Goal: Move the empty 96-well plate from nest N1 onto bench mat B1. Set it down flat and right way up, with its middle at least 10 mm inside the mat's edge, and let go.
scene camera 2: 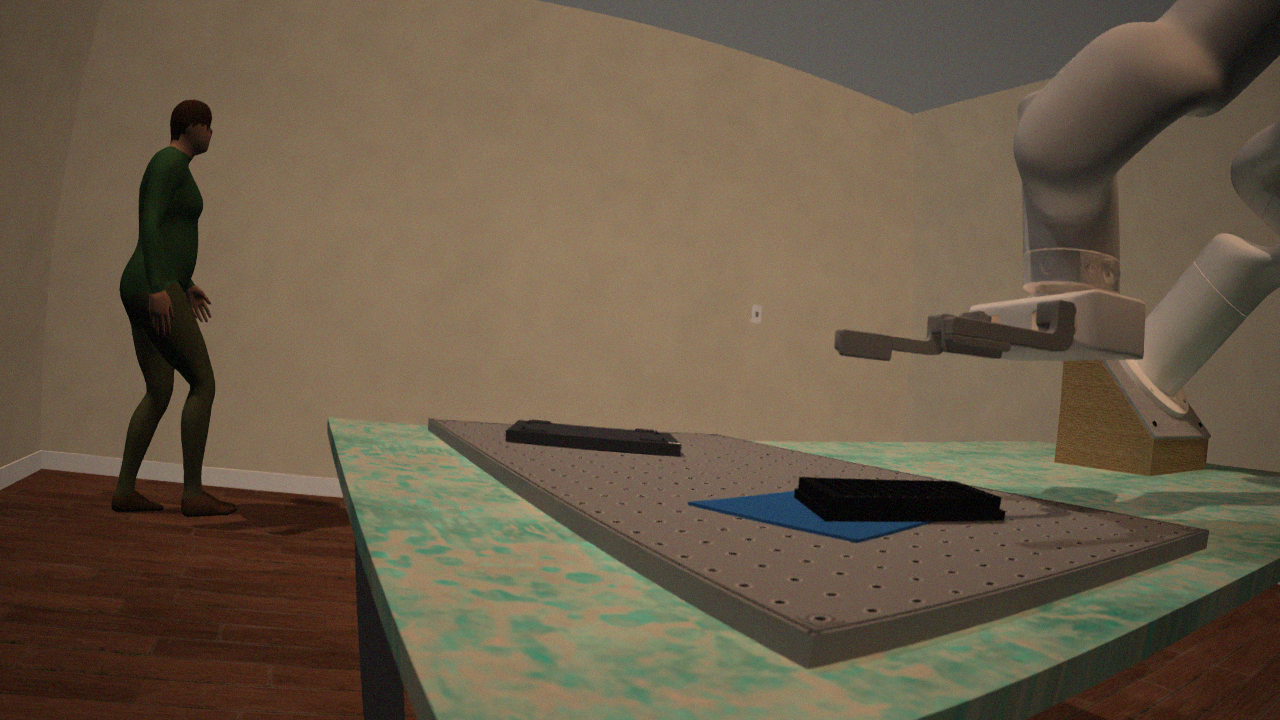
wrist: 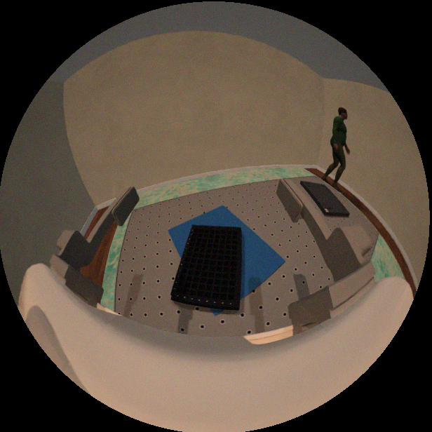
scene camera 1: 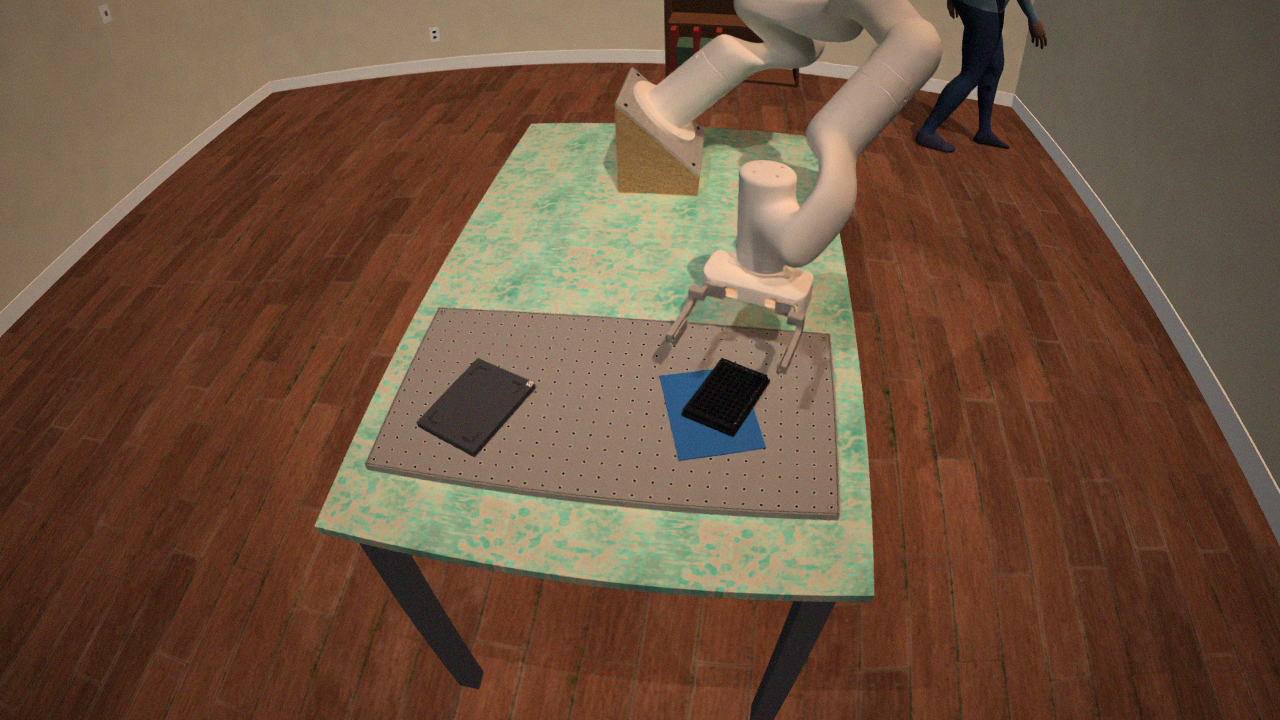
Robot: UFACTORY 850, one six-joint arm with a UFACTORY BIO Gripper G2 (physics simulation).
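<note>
The black 96-well plate (scene camera 1: 726, 396) (scene camera 2: 895, 499) (wrist: 210, 265) lies flat, wells up, on the blue bench mat (scene camera 1: 698, 443) (scene camera 2: 751, 508) (wrist: 263, 255). It is turned relative to the mat and overhangs its edges on the robot's side; its middle is over the mat. My gripper (scene camera 1: 723, 358) (wrist: 208, 203) is open and empty, well above the plate, with its fingers spread wider than the plate. In the scene camera 2 view it hangs above the board, apart from the plate. The dark nest (scene camera 1: 477, 407) (scene camera 2: 590, 438) (wrist: 325, 198) holds no plate.
The mat and the nest are on a grey perforated board (scene camera 1: 590, 447) (scene camera 2: 626, 501) (wrist: 150, 250) on the green table (scene camera 1: 572, 537). The robot's wooden base block (scene camera 1: 657, 161) (scene camera 2: 1109, 420) stands at the back. A person in green (scene camera 2: 170, 223) (wrist: 339, 132) stands beyond the table.
</note>
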